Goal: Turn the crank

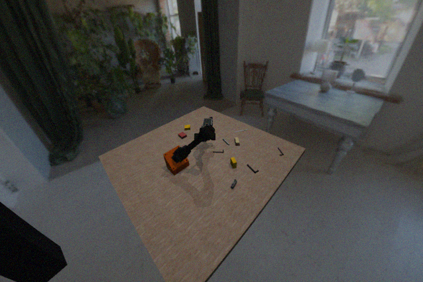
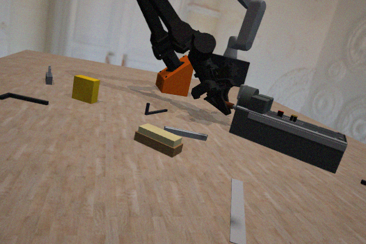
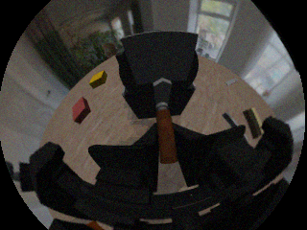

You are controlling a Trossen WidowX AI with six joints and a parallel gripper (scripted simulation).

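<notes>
Now: gripper tip 20 mm past the brown crank handle, 10 mm to the left of it and 30 mm below it. From my gripper tip the other things lie so: red pointer 110 mm ahead, 70 mm to the left, 50 mm above; then red block 70 mm behind, 240 mm to the left, 20 mm below; then grey bar 80 mm ahead, 170 mm to the right, 30 mm below.
</notes>
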